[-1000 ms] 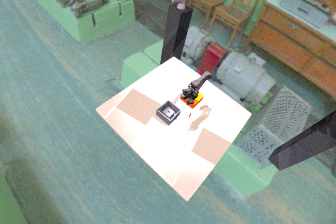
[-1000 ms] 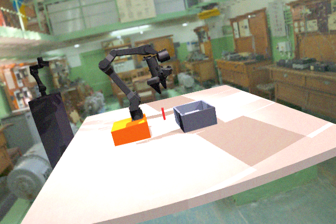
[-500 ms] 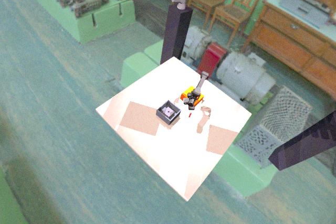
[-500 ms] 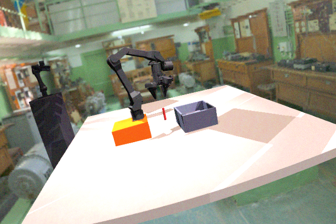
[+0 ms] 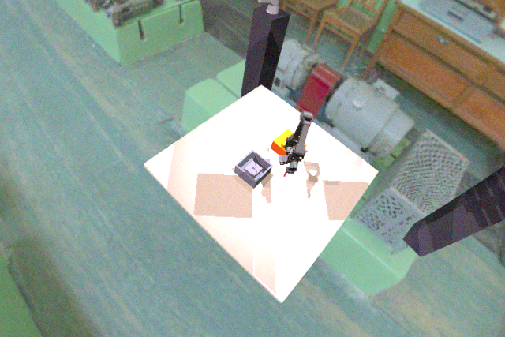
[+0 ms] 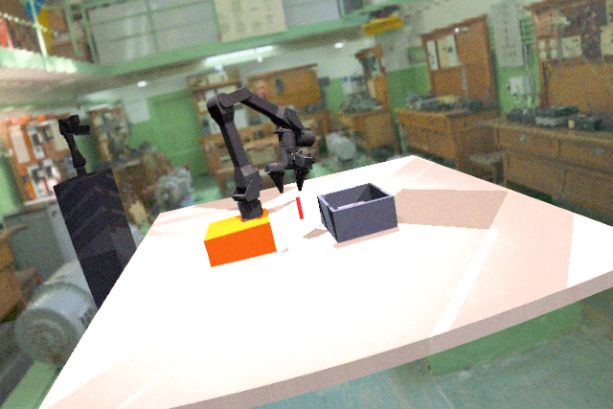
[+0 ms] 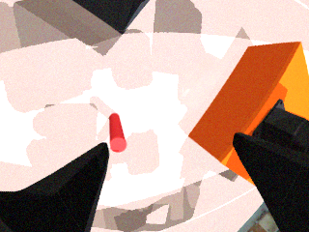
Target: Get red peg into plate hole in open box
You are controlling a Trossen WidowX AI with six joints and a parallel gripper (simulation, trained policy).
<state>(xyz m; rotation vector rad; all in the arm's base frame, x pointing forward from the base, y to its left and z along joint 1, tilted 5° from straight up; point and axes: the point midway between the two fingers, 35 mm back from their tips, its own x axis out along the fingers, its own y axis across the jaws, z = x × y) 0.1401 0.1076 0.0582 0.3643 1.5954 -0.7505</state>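
Now: gripper tip 7 cm above the red peg, 3 cm to the right of it and 2 cm short of it. Round my gripper tip: grey box: 19 cm ahead, 13 cm to the right, 9 cm below.
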